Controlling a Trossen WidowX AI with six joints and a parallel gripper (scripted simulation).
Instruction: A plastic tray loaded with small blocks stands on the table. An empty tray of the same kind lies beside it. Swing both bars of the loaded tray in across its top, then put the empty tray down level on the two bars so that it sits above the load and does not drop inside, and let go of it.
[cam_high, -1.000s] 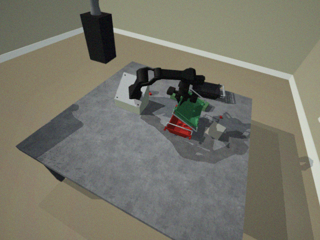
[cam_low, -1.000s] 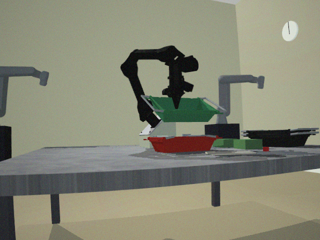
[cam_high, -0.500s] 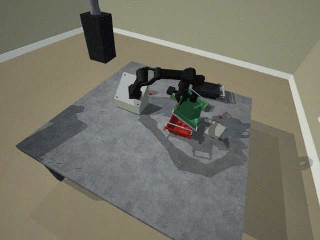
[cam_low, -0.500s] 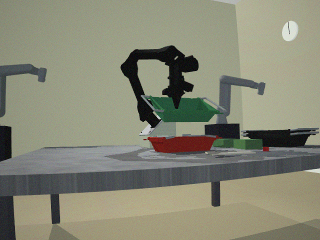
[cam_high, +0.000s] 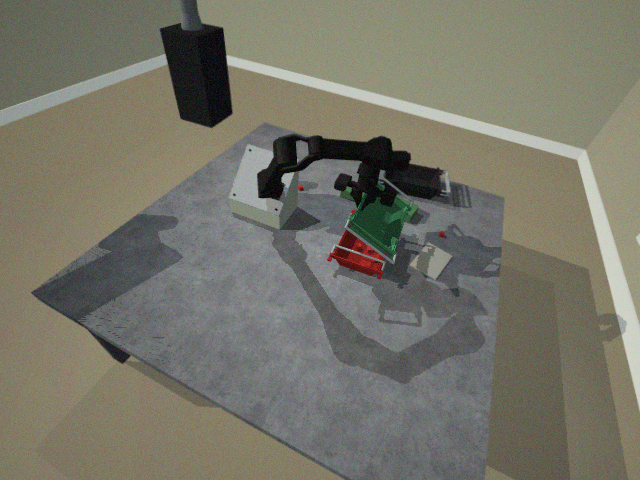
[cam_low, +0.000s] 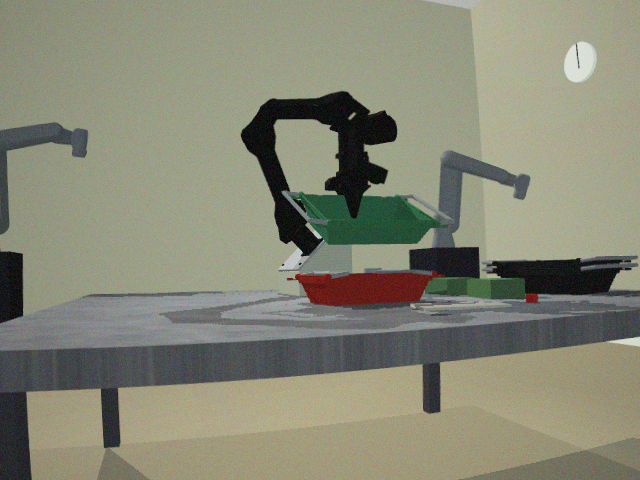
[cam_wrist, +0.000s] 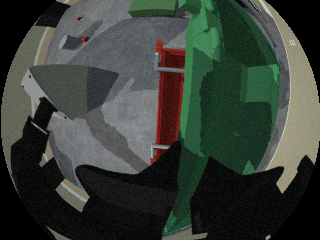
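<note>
The green tray is 70 mm ahead of my gripper tip. Round my gripper tip: pale flat card (290 mm ahead, 180 mm below, 70 mm to the left); then small red cube (300 mm ahead, 220 mm to the left, 170 mm below).
</note>
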